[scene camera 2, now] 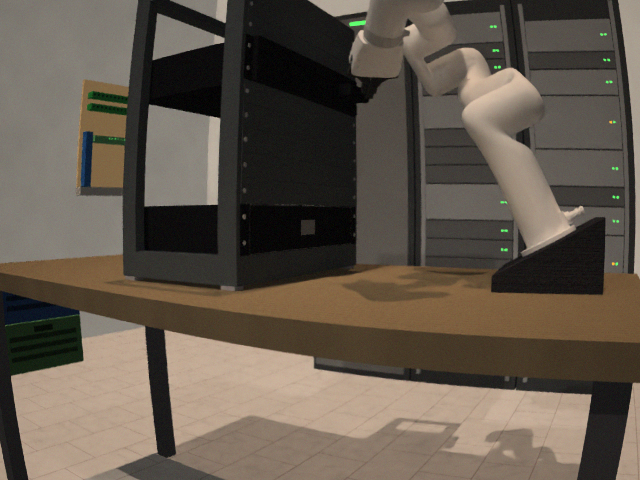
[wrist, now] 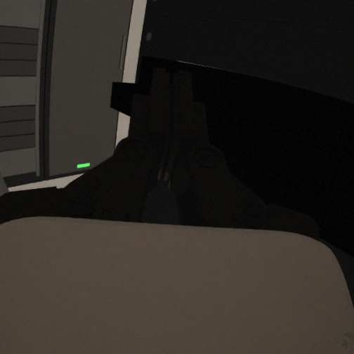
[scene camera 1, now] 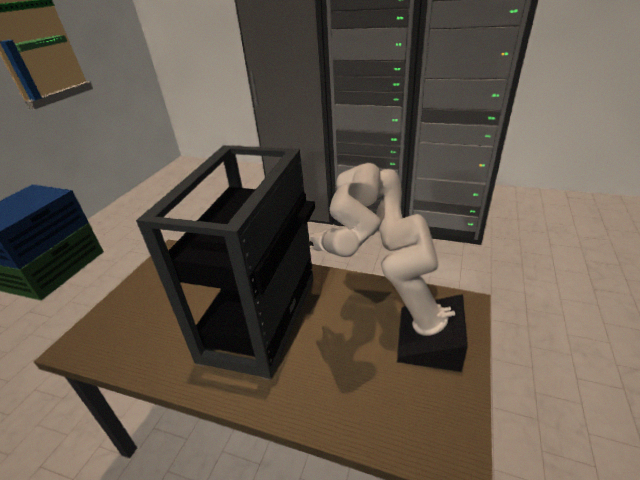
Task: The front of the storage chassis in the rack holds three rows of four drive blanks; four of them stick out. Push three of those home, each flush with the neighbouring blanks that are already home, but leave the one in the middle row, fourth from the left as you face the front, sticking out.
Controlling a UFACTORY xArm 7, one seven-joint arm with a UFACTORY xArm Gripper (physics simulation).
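Where they show: gripper, fingertip midpoint: (scene camera 2: 367,94); arm's base at its link origin: (scene camera 2: 549,243) (scene camera 1: 430,321).
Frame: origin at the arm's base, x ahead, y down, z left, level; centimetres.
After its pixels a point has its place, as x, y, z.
Observation:
The storage chassis (scene camera 1: 201,263) {68.1, -37.8, 20.2} (scene camera 2: 186,77) {67.4, -32.0, 20.6} is a black box in the upper part of the dark open rack (scene camera 1: 188,224) {66.3, -53.2, 23.0} (scene camera 2: 231,155) {53.7, -15.0, 24.9}. Its front faces the arm; rows and single blanks are too dark to tell apart. A black drive blank (scene camera 1: 308,208) {44.4, -34.8, -16.3} (wrist: 121,97) sticks out near the far end of the front; its row and column cannot be told. My gripper (scene camera 1: 312,242) {38.4, -30.5, -4.6} (scene camera 2: 363,99) {38.4, -30.5, -4.6} (wrist: 166,94) is shut and empty, its tips close to that far end of the front. In the wrist view they overlap the dark chassis front, beside the protruding blank. Contact cannot be told.
A black unit with a grey label (scene camera 2: 307,227) {49.9, -2.2, 0.4} sits low in the rack. The rack and the arm's black wedge base (scene camera 1: 434,351) {-0.5, -0.1, 12.9} (scene camera 2: 563,268) {-2.2, 3.7, 13.2} stand on the wooden table (scene camera 1: 320,413) {33.9, 8.0, 34.4} (scene camera 2: 413,320) {18.9, 8.0, 40.9}. Tall server cabinets (scene camera 1: 369,43) (scene camera 2: 467,180) stand behind; blue and green crates are at the left.

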